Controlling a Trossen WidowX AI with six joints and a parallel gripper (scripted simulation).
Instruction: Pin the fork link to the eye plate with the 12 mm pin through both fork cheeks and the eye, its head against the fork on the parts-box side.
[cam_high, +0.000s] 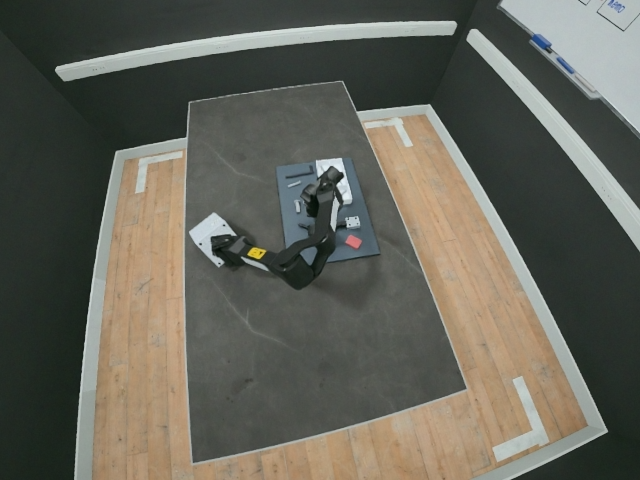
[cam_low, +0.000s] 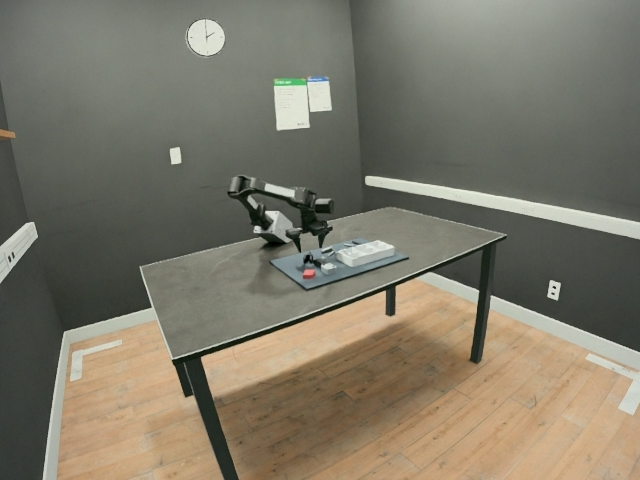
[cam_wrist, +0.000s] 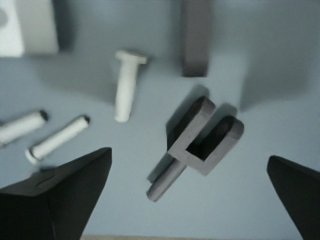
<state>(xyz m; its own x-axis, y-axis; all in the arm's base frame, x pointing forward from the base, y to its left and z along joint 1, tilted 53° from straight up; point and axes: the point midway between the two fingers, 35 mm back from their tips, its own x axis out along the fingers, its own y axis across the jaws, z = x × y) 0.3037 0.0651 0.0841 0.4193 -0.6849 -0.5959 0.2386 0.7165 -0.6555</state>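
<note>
My gripper is now 60 mm short of the eye plate, 20 mm to the left of it and 70 mm above it. The rest, counted from my hand: grey block: 140 mm ahead, 40 mm to the right, 60 mm below; red block: 110 mm ahead, 110 mm to the right, 70 mm below; blue-grey mat: 80 mm ahead, 80 mm to the left, 80 mm below.
</note>
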